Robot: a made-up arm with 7 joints. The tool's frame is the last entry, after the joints. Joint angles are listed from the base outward.
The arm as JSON. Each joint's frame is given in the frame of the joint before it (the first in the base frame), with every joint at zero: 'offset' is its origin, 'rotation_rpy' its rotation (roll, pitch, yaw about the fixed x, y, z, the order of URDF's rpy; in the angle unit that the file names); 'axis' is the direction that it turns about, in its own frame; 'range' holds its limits. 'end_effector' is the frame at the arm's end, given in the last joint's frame.
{
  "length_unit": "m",
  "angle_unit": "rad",
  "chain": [
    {
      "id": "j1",
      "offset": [
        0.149,
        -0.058,
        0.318
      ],
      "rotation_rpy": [
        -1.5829,
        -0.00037,
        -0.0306
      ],
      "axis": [
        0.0,
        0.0,
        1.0
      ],
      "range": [
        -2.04,
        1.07
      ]
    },
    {
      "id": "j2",
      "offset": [
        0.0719,
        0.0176,
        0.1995
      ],
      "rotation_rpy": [
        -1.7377,
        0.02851,
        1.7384
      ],
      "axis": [
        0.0,
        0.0,
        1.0
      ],
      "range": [
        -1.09,
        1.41
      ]
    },
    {
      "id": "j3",
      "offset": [
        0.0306,
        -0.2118,
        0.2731
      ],
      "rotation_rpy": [
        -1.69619,
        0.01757,
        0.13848
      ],
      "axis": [
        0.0,
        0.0,
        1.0
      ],
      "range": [
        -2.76,
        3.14
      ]
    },
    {
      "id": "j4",
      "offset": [
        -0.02,
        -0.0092,
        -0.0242
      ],
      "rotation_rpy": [
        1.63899,
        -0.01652,
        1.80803
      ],
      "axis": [
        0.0,
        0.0,
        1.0
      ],
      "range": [
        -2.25,
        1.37
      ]
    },
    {
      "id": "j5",
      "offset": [
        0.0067,
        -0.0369,
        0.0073
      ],
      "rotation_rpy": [
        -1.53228,
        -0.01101,
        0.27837
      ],
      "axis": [
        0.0,
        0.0,
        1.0
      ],
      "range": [
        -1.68,
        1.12
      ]
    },
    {
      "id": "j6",
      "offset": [
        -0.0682,
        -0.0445,
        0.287
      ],
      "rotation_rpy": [
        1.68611,
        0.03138,
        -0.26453
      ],
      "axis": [
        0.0,
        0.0,
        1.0
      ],
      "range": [
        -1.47,
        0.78
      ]
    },
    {
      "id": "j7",
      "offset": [
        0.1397,
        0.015,
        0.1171
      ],
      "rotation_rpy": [
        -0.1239,
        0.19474,
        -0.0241
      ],
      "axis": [
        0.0,
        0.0,
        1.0
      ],
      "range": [
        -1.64,
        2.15
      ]
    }
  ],
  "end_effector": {
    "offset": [
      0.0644,
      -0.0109,
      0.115
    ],
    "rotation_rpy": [
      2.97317,
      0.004,
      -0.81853
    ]
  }
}
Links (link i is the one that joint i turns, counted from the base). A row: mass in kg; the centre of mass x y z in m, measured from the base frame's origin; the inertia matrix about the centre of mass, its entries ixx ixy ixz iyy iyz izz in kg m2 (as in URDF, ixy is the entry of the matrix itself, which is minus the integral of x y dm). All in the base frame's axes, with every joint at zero. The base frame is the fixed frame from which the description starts. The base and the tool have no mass.
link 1: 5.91; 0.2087 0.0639 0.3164; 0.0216 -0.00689 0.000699 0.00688 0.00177 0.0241
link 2: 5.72; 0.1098 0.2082 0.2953; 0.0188 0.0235 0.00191 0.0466 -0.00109 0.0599
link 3: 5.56; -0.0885 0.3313 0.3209; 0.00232 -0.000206 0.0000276 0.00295 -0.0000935 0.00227
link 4: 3.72; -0.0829 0.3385 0.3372; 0.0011 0 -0.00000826 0.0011 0.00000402 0.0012
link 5: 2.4; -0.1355 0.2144 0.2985; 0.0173 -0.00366 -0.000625 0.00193 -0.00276 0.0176
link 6: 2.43; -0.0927 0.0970 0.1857; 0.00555 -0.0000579 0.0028 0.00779 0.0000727 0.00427
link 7: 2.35; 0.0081 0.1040 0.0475; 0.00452 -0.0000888 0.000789 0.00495 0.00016 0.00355
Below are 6 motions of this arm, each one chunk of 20 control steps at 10 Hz.
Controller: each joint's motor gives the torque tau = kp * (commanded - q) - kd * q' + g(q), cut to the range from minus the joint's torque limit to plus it. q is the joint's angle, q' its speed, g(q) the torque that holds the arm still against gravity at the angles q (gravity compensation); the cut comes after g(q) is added. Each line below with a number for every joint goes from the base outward.
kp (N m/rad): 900 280 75 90 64 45 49
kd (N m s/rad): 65 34 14 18 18 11 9.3
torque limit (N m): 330 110 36 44 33 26 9.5
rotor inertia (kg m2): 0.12 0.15 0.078 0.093 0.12 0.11 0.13
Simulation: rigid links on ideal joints. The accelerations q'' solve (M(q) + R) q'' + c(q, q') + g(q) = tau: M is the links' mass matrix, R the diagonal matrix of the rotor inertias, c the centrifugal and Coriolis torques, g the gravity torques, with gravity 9.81 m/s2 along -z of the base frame. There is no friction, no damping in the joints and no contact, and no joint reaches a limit. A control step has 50 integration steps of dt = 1/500 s. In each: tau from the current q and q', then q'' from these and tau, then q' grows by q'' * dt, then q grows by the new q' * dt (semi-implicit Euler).
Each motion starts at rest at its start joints. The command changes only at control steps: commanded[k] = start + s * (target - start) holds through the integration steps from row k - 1 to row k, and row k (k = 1, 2, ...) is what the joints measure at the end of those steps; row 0 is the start. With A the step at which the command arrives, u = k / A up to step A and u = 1 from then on. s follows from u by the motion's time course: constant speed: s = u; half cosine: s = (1 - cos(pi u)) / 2; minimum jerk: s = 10 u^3 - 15 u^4 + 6 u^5; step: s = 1 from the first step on.
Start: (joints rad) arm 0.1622 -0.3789 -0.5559 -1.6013 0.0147 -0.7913 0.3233
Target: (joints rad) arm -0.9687 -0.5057 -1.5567 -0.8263 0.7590 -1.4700 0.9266
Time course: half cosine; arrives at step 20
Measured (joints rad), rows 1 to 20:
1: 0.1570 -0.3799 -0.5583 -1.5996 0.0162 -0.7928 0.3247
2: 0.1401 -0.3822 -0.5668 -1.5933 0.0215 -0.7979 0.3300
3: 0.1100 -0.3851 -0.5840 -1.5804 0.0320 -0.8079 0.3405
4: 0.0673 -0.3888 -0.6111 -1.5600 0.0485 -0.8238 0.3569
5: 0.0130 -0.3935 -0.6482 -1.5320 0.0714 -0.8459 0.3793
6: -0.0516 -0.3994 -0.6950 -1.4967 0.1007 -0.8742 0.4074
7: -0.1248 -0.4064 -0.7504 -1.4548 0.1361 -0.9084 0.4405
8: -0.2048 -0.4142 -0.8133 -1.4072 0.1771 -0.9478 0.4781
9: -0.2898 -0.4228 -0.8821 -1.3550 0.2228 -0.9915 0.5192
10: -0.3775 -0.4318 -0.9550 -1.2993 0.2722 -1.0384 0.5629
11: -0.4659 -0.4411 -1.0303 -1.2416 0.3241 -1.0875 0.6081
12: -0.5528 -0.4504 -1.1060 -1.1833 0.3775 -1.1376 0.6537
13: -0.6360 -0.4595 -1.1804 -1.1257 0.4311 -1.1873 0.6987
14: -0.7135 -0.4681 -1.2516 -1.0703 0.4836 -1.2356 0.7419
15: -0.7834 -0.4761 -1.3179 -1.0185 0.5337 -1.2811 0.7822
16: -0.8439 -0.4832 -1.3776 -0.9715 0.5802 -1.3229 0.8186
17: -0.8935 -0.4894 -1.4295 -0.9304 0.6220 -1.3599 0.8503
18: -0.9310 -0.4944 -1.4722 -0.8964 0.6580 -1.3912 0.8765
19: -0.9555 -0.4981 -1.5047 -0.8701 0.6874 -1.4160 0.8964
20: -0.9664 -0.5005 -1.5262 -0.8523 0.7094 -1.4339 0.9096

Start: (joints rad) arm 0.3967 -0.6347 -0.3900 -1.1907 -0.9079 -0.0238 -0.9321
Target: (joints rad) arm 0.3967 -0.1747 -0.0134 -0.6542 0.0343 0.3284 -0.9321
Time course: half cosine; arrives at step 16
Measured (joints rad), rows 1 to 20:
1: 0.3968 -0.6325 -0.3885 -1.1888 -0.9053 -0.0229 -0.9321
2: 0.3969 -0.6244 -0.3833 -1.1816 -0.8958 -0.0192 -0.9323
3: 0.3969 -0.6088 -0.3731 -1.1674 -0.8763 -0.0115 -0.9324
4: 0.3968 -0.5857 -0.3576 -1.1455 -0.8452 0.0009 -0.9325
5: 0.3967 -0.5557 -0.3368 -1.1159 -0.8020 0.0181 -0.9325
6: 0.3966 -0.5200 -0.3114 -1.0793 -0.7472 0.0397 -0.9326
7: 0.3964 -0.4798 -0.2820 -1.0371 -0.6823 0.0651 -0.9325
8: 0.3963 -0.4368 -0.2497 -0.9906 -0.6091 0.0936 -0.9325
9: 0.3962 -0.3926 -0.2155 -0.9418 -0.5301 0.1243 -0.9324
10: 0.3960 -0.3488 -0.1807 -0.8925 -0.4480 0.1561 -0.9323
11: 0.3959 -0.3070 -0.1464 -0.8446 -0.3659 0.1878 -0.9321
12: 0.3957 -0.2690 -0.1141 -0.7997 -0.2868 0.2182 -0.9319
13: 0.3957 -0.2362 -0.0850 -0.7597 -0.2136 0.2462 -0.9317
14: 0.3956 -0.2099 -0.0602 -0.7259 -0.1490 0.2705 -0.9315
15: 0.3957 -0.1911 -0.0409 -0.6997 -0.0956 0.2902 -0.9314
16: 0.3957 -0.1805 -0.0278 -0.6819 -0.0553 0.3045 -0.9312
17: 0.3960 -0.1763 -0.0202 -0.6712 -0.0271 0.3136 -0.9312
18: 0.3963 -0.1752 -0.0163 -0.6649 -0.0077 0.3191 -0.9313
19: 0.3965 -0.1749 -0.0144 -0.6610 0.0056 0.3224 -0.9315
20: 0.3966 -0.1748 -0.0135 -0.6585 0.0147 0.3245 -0.9317

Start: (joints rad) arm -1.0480 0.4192 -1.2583 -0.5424 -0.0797 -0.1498 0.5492
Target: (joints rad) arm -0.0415 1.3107 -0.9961 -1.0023 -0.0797 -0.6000 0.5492
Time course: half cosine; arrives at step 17
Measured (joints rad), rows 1 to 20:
1: -1.0416 0.4234 -1.2566 -0.5446 -0.0789 -0.1513 0.5491
2: -1.0207 0.4377 -1.2519 -0.5512 -0.0775 -0.1563 0.5490
3: -0.9837 0.4645 -1.2448 -0.5625 -0.0765 -0.1659 0.5489
4: -0.9318 0.5043 -1.2352 -0.5790 -0.0764 -0.1805 0.5489
5: -0.8667 0.5561 -1.2228 -0.6008 -0.0768 -0.2005 0.5489
6: -0.7906 0.6185 -1.2076 -0.6278 -0.0776 -0.2257 0.5489
7: -0.7060 0.6894 -1.1898 -0.6594 -0.0785 -0.2554 0.5489
8: -0.6159 0.7663 -1.1700 -0.6948 -0.0795 -0.2889 0.5490
9: -0.5233 0.8466 -1.1487 -0.7327 -0.0806 -0.3250 0.5490
10: -0.4315 0.9276 -1.1265 -0.7720 -0.0816 -0.3628 0.5490
11: -0.3434 1.0064 -1.1043 -0.8113 -0.0826 -0.4008 0.5491
12: -0.2623 1.0805 -1.0828 -0.8493 -0.0834 -0.4377 0.5491
13: -0.1908 1.1473 -1.0626 -0.8847 -0.0841 -0.4725 0.5492
14: -0.1314 1.2045 -1.0445 -0.9163 -0.0846 -0.5038 0.5493
15: -0.0862 1.2501 -1.0292 -0.9430 -0.0849 -0.5306 0.5495
16: -0.0567 1.2826 -1.0172 -0.9638 -0.0851 -0.5521 0.5496
17: -0.0438 1.3008 -1.0092 -0.9781 -0.0852 -0.5677 0.5496
18: -0.0415 1.3079 -1.0040 -0.9873 -0.0844 -0.5783 0.5496
19: -0.0415 1.3099 -1.0005 -0.9935 -0.0829 -0.5856 0.5495
20: -0.0416 1.3104 -0.9984 -0.9972 -0.0817 -0.5905 0.5493

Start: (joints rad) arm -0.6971 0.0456 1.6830 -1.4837 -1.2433 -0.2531 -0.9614
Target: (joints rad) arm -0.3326 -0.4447 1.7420 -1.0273 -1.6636 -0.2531 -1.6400
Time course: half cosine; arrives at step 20
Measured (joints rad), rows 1 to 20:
1: -0.6955 0.0443 1.6833 -1.4828 -1.2440 -0.2531 -0.9630
2: -0.6901 0.0390 1.6842 -1.4794 -1.2466 -0.2530 -0.9689
3: -0.6803 0.0282 1.6855 -1.4720 -1.2520 -0.2527 -0.9806
4: -0.6664 0.0119 1.6871 -1.4603 -1.2610 -0.2525 -0.9990
5: -0.6488 -0.0097 1.6892 -1.4439 -1.2736 -0.2522 -1.0241
6: -0.6278 -0.0360 1.6917 -1.4232 -1.2901 -0.2519 -1.0556
7: -0.6041 -0.0662 1.6947 -1.3985 -1.3101 -0.2517 -1.0929
8: -0.5782 -0.0998 1.6981 -1.3704 -1.3333 -0.2515 -1.1353
9: -0.5507 -0.1358 1.7019 -1.3394 -1.3592 -0.2513 -1.1816
10: -0.5223 -0.1734 1.7058 -1.3064 -1.3873 -0.2513 -1.2308
11: -0.4938 -0.2116 1.7100 -1.2722 -1.4170 -0.2513 -1.2818
12: -0.4658 -0.2495 1.7143 -1.2375 -1.4474 -0.2514 -1.3331
13: -0.4390 -0.2861 1.7185 -1.2034 -1.4780 -0.2516 -1.3837
14: -0.4141 -0.3206 1.7226 -1.1705 -1.5079 -0.2519 -1.4322
15: -0.3917 -0.3521 1.7265 -1.1398 -1.5365 -0.2522 -1.4775
16: -0.3723 -0.3799 1.7300 -1.1119 -1.5630 -0.2526 -1.5184
17: -0.3563 -0.4032 1.7331 -1.0876 -1.5868 -0.2530 -1.5539
18: -0.3443 -0.4215 1.7357 -1.0675 -1.6074 -0.2534 -1.5832
19: -0.3365 -0.4344 1.7376 -1.0520 -1.6241 -0.2537 -1.6055
20: -0.3331 -0.4415 1.7390 -1.0415 -1.6366 -0.2540 -1.6204

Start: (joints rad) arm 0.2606 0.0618 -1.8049 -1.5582 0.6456 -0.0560 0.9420
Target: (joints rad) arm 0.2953 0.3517 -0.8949 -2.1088 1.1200 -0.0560 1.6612
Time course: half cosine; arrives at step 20
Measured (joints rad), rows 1 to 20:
1: 0.2609 0.0627 -1.8033 -1.5594 0.6461 -0.0561 0.9437
2: 0.2618 0.0658 -1.7966 -1.5640 0.6484 -0.0564 0.9500
3: 0.2629 0.0720 -1.7822 -1.5732 0.6538 -0.0567 0.9626
4: 0.2643 0.0815 -1.7584 -1.5877 0.6633 -0.0569 0.9822
5: 0.2658 0.0942 -1.7250 -1.6075 0.6773 -0.0568 1.0089
6: 0.2675 0.1097 -1.6824 -1.6324 0.6957 -0.0565 1.0424
7: 0.2695 0.1277 -1.6316 -1.6620 0.7184 -0.0560 1.0820
8: 0.2716 0.1477 -1.5738 -1.6957 0.7449 -0.0554 1.1269
9: 0.2739 0.1691 -1.5105 -1.7326 0.7747 -0.0548 1.1760
10: 0.2763 0.1914 -1.4432 -1.7718 0.8069 -0.0541 1.2281
11: 0.2788 0.2140 -1.3737 -1.8125 0.8410 -0.0536 1.2820
12: 0.2813 0.2364 -1.3037 -1.8536 0.8759 -0.0531 1.3364
13: 0.2837 0.2578 -1.2350 -1.8943 0.9109 -0.0529 1.3898
14: 0.2861 0.2779 -1.1694 -1.9335 0.9452 -0.0529 1.4411
15: 0.2883 0.2962 -1.1084 -1.9704 0.9778 -0.0530 1.4889
16: 0.2903 0.3122 -1.0536 -2.0040 1.0079 -0.0533 1.5321
17: 0.2920 0.3256 -1.0062 -2.0335 1.0349 -0.0538 1.5696
18: 0.2934 0.3361 -0.9673 -2.0581 1.0581 -0.0543 1.6005
19: 0.2943 0.3435 -0.9379 -2.0773 1.0769 -0.0549 1.6241
20: 0.2949 0.3476 -0.9186 -2.0903 1.0909 -0.0554 1.6398

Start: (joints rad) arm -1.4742 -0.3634 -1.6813 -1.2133 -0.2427 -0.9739 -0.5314
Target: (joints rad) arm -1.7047 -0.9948 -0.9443 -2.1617 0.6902 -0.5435 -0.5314
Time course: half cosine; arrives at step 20
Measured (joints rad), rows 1 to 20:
1: -1.4752 -0.3655 -1.6799 -1.2153 -0.2413 -0.9735 -0.5315
2: -1.4786 -0.3729 -1.6741 -1.2228 -0.2359 -0.9713 -0.5316
3: -1.4847 -0.3869 -1.6617 -1.2385 -0.2239 -0.9659 -0.5318
4: -1.4933 -0.4076 -1.6419 -1.2633 -0.2043 -0.9564 -0.5320
5: -1.5045 -0.4347 -1.6144 -1.2976 -0.1763 -0.9425 -0.5321
6: -1.5177 -0.4678 -1.5798 -1.3409 -0.1399 -0.9242 -0.5322
7: -1.5328 -0.5058 -1.5385 -1.3924 -0.0956 -0.9019 -0.5323
8: -1.5494 -0.5480 -1.4917 -1.4509 -0.0441 -0.8760 -0.5323
9: -1.5669 -0.5932 -1.4403 -1.5151 0.0134 -0.8471 -0.5323
10: -1.5850 -0.6406 -1.3856 -1.5834 0.0758 -0.8159 -0.5323
11: -1.6031 -0.6889 -1.3291 -1.6541 0.1417 -0.7833 -0.5322
12: -1.6207 -0.7372 -1.2721 -1.7255 0.2095 -0.7501 -0.5320
13: -1.6374 -0.7844 -1.2164 -1.7960 0.2776 -0.7171 -0.5318
14: -1.6528 -0.8293 -1.1632 -1.8638 0.3445 -0.6854 -0.5315
15: -1.6666 -0.8708 -1.1140 -1.9273 0.4085 -0.6557 -0.5312
16: -1.6786 -0.9079 -1.0700 -1.9852 0.4680 -0.6288 -0.5309
17: -1.6883 -0.9394 -1.0321 -2.0358 0.5216 -0.6053 -0.5307
18: -1.6958 -0.9645 -1.0012 -2.0781 0.5678 -0.5858 -0.5305
19: -1.7006 -0.9825 -0.9780 -2.1108 0.6056 -0.5706 -0.5303
20: -1.7028 -0.9928 -0.9629 -2.1331 0.6338 -0.5600 -0.5302

